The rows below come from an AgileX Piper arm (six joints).
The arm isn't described. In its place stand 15 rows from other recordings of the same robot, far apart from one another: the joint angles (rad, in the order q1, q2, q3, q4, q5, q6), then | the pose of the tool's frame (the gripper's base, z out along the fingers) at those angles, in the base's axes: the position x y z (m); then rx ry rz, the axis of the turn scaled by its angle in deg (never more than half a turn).
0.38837 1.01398 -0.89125 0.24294 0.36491 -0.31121 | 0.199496 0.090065 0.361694 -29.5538 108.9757 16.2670
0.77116 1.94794 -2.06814 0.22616 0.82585 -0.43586 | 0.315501 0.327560 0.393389 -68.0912 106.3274 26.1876
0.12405 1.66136 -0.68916 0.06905 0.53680 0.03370 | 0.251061 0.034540 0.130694 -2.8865 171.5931 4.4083
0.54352 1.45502 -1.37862 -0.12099 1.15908 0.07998 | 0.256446 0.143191 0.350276 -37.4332 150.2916 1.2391
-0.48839 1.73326 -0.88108 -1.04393 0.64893 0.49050 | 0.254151 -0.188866 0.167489 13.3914 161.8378 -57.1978
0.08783 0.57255 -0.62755 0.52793 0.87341 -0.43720 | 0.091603 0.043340 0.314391 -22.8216 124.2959 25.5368
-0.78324 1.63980 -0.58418 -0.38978 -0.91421 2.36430 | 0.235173 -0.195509 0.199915 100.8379 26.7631 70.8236
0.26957 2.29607 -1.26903 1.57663 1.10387 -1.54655 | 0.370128 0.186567 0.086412 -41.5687 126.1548 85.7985
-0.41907 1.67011 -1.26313 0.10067 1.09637 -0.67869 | 0.300664 -0.125027 0.252702 -18.6717 168.6393 -0.1139
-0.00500 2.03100 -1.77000 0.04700 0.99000 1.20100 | 0.446846 0.001340 0.253679 92.3328 131.5914 21.6392
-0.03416 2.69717 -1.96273 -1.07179 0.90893 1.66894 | 0.506317 -0.080371 0.014761 67.2353 121.7338 -41.4555
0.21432 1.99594 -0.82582 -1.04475 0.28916 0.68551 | 0.315489 0.045705 0.069992 -40.5568 154.9420 -21.7454
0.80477 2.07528 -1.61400 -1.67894 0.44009 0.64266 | 0.367422 0.326347 0.254203 -75.7418 78.4868 -33.1441
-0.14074 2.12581 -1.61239 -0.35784 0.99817 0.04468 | 0.426265 -0.087448 0.173397 1.0361 170.3941 -27.5905
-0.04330 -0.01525 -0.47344 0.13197 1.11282 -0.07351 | -0.006345 0.011025 0.266347 -2.3578 120.3775 5.1251
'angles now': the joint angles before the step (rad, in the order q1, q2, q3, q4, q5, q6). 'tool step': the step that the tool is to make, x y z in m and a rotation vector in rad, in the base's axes. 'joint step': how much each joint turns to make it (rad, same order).
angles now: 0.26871, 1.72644, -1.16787, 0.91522, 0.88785, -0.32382
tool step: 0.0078, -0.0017, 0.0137, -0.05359, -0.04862, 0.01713
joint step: -0.00007, -0.00012, -0.06812, -0.09365, 0.01400, 0.04453
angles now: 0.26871, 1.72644, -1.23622, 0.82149, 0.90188, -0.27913
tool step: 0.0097, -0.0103, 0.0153, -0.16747, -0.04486, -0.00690
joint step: 0.00013, -0.00003, -0.09611, -0.24737, 0.03149, 0.14299
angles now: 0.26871, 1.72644, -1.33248, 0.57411, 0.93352, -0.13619
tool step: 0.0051, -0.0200, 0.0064, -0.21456, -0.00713, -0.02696
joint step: -0.00981, -0.00012, -0.05846, -0.27420, 0.06610, 0.13630
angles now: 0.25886, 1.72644, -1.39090, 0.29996, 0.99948, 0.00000
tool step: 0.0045, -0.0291, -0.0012, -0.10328, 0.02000, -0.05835
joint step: -0.05936, 0.00011, -0.00733, -0.11409, 0.04329, 0.03956
